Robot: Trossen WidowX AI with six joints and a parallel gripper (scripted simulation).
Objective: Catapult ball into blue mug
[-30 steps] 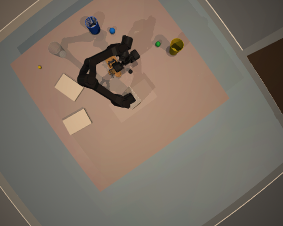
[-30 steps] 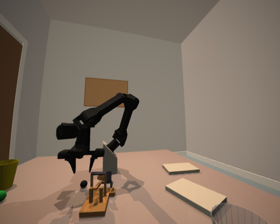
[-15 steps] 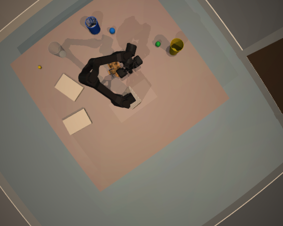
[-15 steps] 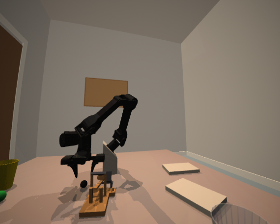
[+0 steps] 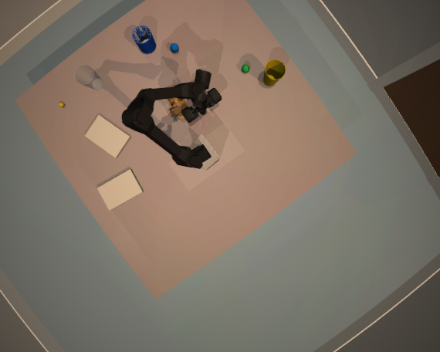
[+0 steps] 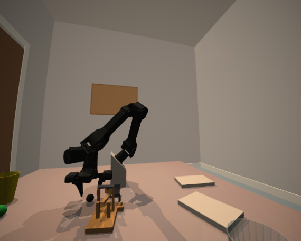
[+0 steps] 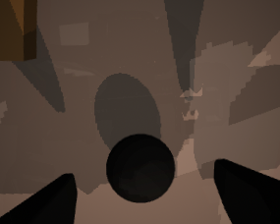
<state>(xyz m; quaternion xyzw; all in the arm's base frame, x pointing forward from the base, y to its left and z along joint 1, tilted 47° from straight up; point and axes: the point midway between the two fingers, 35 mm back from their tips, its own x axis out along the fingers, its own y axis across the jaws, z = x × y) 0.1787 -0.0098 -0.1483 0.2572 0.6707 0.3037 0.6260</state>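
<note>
The black ball lies 10 mm below my gripper tip. Also, from my gripper tip: orange wooden catapult 100 mm to the left, 90 mm ahead, 30 mm above; then blue ball 340 mm ahead, 60 mm to the right; then green ball 290 mm to the right, 60 mm ahead, 10 mm below.
</note>
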